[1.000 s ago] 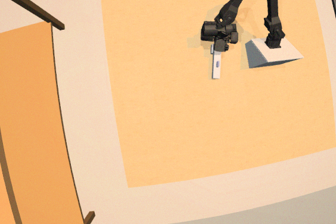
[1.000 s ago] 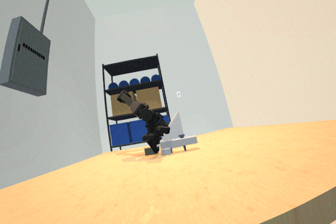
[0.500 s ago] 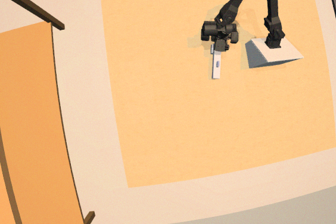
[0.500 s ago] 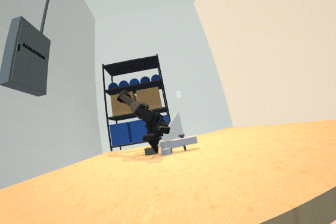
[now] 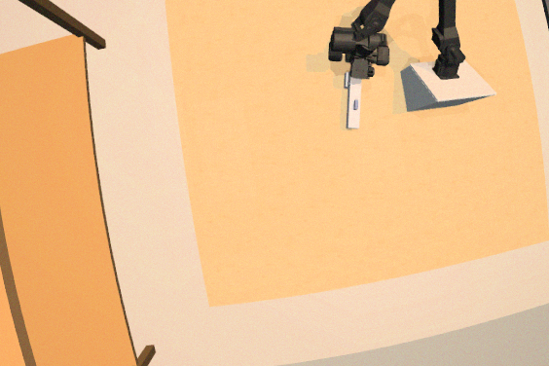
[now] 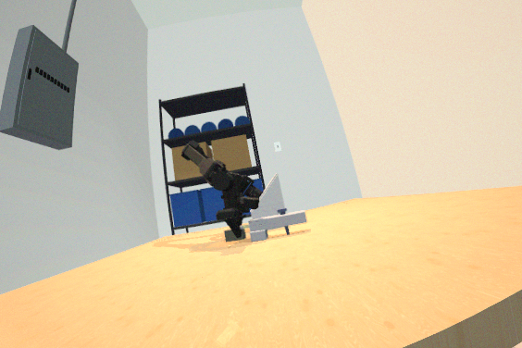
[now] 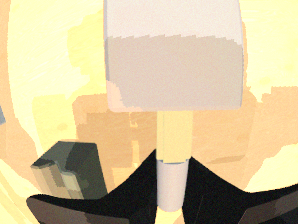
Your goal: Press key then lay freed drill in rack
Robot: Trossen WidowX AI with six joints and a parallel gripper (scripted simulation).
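Now: the drill shank 10 mm ahead of my gripper tip, 50 mm to the left of it and 30 mm above it. Also, from my gripper tip: grey block: 20 mm ahead, 130 mm to the left, 20 mm above; then dark box: 80 mm behind, 20 mm to the right; then blue key: 30 mm ahead, 150 mm to the left, 30 mm above.
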